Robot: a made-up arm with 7 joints. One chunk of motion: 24 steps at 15 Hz.
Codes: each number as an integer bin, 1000 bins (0 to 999) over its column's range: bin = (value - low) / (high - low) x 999, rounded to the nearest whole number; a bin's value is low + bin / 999 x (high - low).
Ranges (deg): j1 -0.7..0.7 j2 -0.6..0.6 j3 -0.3..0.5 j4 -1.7..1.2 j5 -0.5..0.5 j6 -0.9..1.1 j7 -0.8..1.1
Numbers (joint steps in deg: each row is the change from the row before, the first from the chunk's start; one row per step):
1: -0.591 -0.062 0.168 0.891 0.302 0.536 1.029
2: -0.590 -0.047 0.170 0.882 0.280 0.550 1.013
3: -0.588 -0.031 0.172 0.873 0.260 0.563 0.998
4: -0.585 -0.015 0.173 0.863 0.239 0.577 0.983
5: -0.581 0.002 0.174 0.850 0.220 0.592 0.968
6: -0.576 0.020 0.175 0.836 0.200 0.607 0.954
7: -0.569 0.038 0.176 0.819 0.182 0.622 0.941
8: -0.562 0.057 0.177 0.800 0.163 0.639 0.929
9: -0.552 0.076 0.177 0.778 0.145 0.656 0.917
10: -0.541 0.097 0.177 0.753 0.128 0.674 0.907
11: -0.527 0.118 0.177 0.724 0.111 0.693 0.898
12: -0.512 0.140 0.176 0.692 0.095 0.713 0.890
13: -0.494 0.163 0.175 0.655 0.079 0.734 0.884
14: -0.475 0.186 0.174 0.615 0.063 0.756 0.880
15: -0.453 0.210 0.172 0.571 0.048 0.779 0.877
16: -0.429 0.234 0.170 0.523 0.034 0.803 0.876
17: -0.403 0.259 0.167 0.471 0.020 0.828 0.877
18: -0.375 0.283 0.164 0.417 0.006 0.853 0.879
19: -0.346 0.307 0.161 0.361 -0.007 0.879 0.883
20: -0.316 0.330 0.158 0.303 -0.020 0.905 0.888
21: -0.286 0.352 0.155 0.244 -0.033 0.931 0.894
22: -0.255 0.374 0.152 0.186 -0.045 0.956 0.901
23: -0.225 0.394 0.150 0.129 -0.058 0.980 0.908
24: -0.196 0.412 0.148 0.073 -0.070 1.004 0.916
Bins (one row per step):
1: 78 448 584 893 801 717 962
2: 78 460 587 889 779 724 953
3: 80 474 589 886 759 731 945
4: 82 487 591 883 738 738 937
5: 85 501 592 878 719 745 930
6: 88 516 593 874 699 753 922
7: 93 531 594 868 681 760 915
8: 98 547 596 861 662 769 909
9: 106 563 596 854 644 777 903
10: 113 580 596 845 627 786 898
11: 123 598 596 835 610 796 893
12: 134 616 594 824 594 806 889
13: 147 635 593 811 578 816 885
14: 161 654 592 797 562 827 883
15: 176 674 589 782 547 839 882
16: 193 694 587 766 533 851 881
17: 212 715 583 748 519 863 882
18: 232 735 579 729 505 876 883
19: 253 755 576 710 493 889 885
20: 274 774 572 690 480 902 888
21: 295 793 568 670 467 915 891
22: 318 811 564 650 455 927 894
23: 339 828 562 630 442 939 898
24: 360 842 559 611 430 951 902

